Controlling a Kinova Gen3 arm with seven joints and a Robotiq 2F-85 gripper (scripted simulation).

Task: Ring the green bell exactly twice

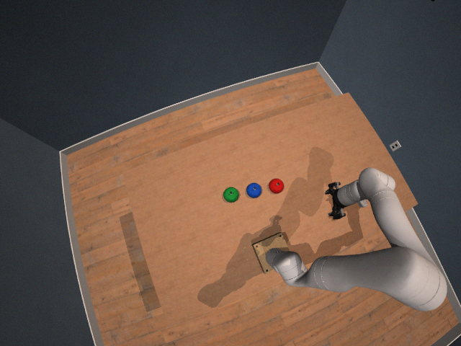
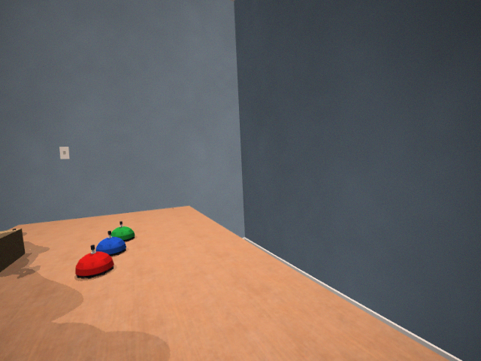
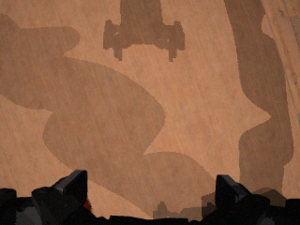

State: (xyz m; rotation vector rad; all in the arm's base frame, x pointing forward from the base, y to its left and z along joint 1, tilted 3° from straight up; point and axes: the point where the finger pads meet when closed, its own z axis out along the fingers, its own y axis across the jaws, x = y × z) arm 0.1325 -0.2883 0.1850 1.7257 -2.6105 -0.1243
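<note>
My hand is 26 cm short of the green bell, 35 cm to the right of it and 24 cm above it. The rest, counted from my hand: red bell: 20 cm ahead, 9 cm to the left, 24 cm below; blue bell: 23 cm ahead, 22 cm to the left, 24 cm below.
</note>
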